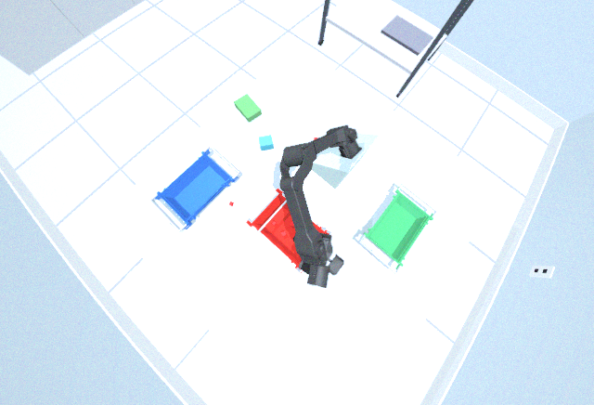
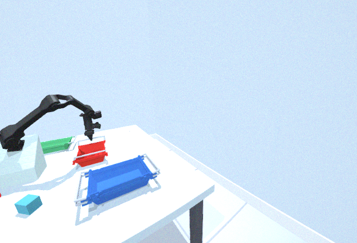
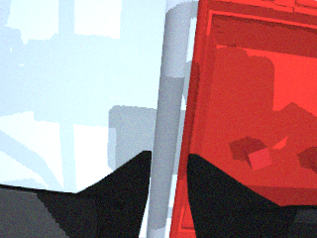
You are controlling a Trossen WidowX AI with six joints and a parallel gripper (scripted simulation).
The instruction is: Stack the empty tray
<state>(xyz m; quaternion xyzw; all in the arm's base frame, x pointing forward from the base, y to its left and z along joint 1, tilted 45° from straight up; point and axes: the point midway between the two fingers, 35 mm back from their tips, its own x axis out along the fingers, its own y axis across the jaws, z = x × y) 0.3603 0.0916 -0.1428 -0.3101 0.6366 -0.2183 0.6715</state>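
Right now my gripper tip is 320 mm past the green tray, 180 mm to the right of it and 30 mm above it. Also, from my gripper tip: green block: 700 mm to the right, 250 mm behind, 60 mm below; then cyan block: 490 mm to the right, 190 mm behind, 60 mm below.
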